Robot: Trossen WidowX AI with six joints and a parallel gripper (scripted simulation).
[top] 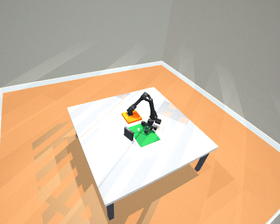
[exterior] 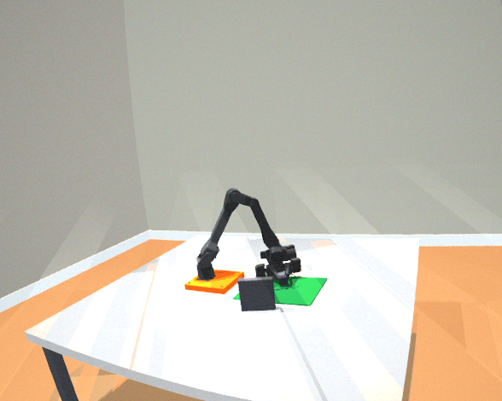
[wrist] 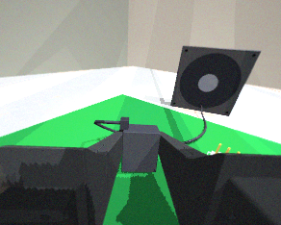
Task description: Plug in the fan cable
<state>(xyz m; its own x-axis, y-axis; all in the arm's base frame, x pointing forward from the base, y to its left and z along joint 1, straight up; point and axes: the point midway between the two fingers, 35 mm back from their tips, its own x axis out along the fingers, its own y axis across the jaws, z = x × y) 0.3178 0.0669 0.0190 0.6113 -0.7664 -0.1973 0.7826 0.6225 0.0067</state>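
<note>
Right now the fan plug is 10 mm to the left of my gripper tip and 10 mm below it. Round my gripper tip: green board 20 mm to the right, 50 mm below; then pale header 80 mm behind, 50 mm to the right, 30 mm below; then dark grey fan 20 mm behind, 190 mm to the right, 20 mm above.
</note>
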